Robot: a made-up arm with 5 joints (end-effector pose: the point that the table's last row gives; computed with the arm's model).
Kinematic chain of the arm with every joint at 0, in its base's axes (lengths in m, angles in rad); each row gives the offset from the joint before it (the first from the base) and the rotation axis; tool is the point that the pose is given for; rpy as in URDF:
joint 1: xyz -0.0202 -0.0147 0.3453 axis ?
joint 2: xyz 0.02 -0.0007 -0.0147 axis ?
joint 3: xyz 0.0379 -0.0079 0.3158 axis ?
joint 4: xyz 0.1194 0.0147 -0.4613 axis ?
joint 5: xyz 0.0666 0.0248 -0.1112 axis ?
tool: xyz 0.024 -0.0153 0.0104 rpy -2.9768 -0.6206 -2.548
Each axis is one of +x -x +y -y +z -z.
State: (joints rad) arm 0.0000 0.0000 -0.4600 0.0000 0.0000
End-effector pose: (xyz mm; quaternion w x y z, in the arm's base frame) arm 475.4 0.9 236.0 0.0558 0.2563 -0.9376 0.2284
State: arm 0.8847 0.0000 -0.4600 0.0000 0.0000
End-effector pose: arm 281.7 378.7 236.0 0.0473 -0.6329 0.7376 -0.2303
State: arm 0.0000 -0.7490 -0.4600 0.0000 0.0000
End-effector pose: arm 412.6 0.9 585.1 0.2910 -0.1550 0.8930 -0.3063
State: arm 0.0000 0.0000 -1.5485 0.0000 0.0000
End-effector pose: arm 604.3 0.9 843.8 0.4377 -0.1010 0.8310 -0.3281
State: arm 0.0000 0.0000 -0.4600 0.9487 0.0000
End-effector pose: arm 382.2 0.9 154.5 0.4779 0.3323 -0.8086 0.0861
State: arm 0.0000 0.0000 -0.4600 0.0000 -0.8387
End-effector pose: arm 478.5 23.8 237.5 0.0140 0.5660 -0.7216 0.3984
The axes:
joint 1: +z
joint 2: +y
joint 3: +y
joint 4: +y
joint 5: -z

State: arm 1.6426 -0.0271 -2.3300 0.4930 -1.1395
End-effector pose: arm -92.3 342.1 1174.0 0.8278 -0.4863 0.1603 -0.2293
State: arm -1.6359 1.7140 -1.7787 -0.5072 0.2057
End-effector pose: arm -48.5 -618.0 -242.3 0.1449 -0.5969 -0.7798 0.1212
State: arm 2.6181 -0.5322 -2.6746 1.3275 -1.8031
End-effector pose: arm 110.1 -156.6 1177.5 0.9358 -0.2841 -0.2087 -0.0047
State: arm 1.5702 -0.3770 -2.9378 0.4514 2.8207
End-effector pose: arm -58.2 -282.6 1179.6 0.3225 0.2712 -0.1021 -0.9011
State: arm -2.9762 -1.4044 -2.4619 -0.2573 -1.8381
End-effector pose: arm 784.2 60.7 680.1 0.6193 0.0578 0.7065 0.3376
